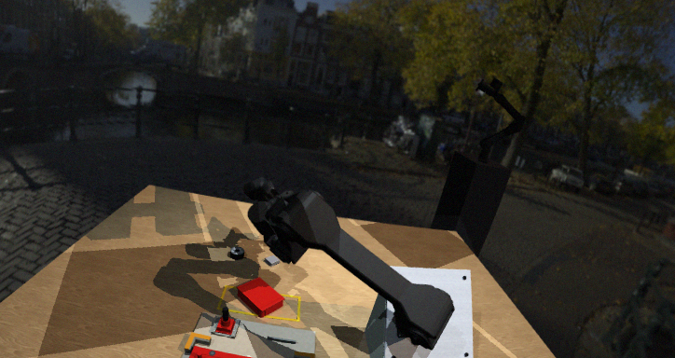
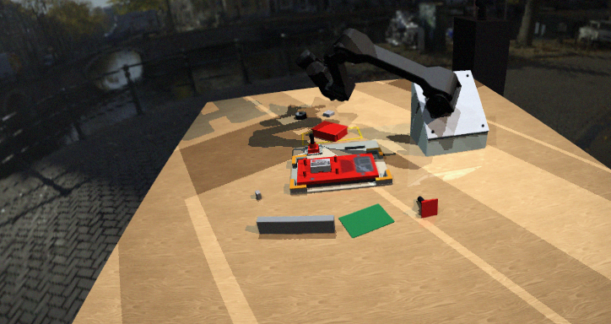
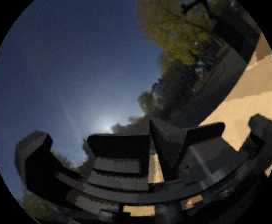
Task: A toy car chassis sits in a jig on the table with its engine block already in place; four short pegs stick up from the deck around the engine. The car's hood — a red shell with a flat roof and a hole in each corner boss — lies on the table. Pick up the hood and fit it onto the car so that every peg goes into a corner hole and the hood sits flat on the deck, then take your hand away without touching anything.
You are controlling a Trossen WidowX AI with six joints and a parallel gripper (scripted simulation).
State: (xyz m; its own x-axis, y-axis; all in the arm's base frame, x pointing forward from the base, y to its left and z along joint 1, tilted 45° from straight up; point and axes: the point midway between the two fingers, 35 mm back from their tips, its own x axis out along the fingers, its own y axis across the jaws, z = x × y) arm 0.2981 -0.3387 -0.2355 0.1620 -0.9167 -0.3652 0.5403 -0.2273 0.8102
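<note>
Now: the red hood 1 cm behind my gripper tip, 28 cm to the left of it and 18 cm below it. The rest, counted from my gripper tip: grey cube 21 cm ahead, 56 cm to the left, 19 cm below; then black wheel 7 cm ahead, 11 cm to the left, 19 cm below; then grey engine block 5 cm ahead, 51 cm to the left, 17 cm below.
</note>
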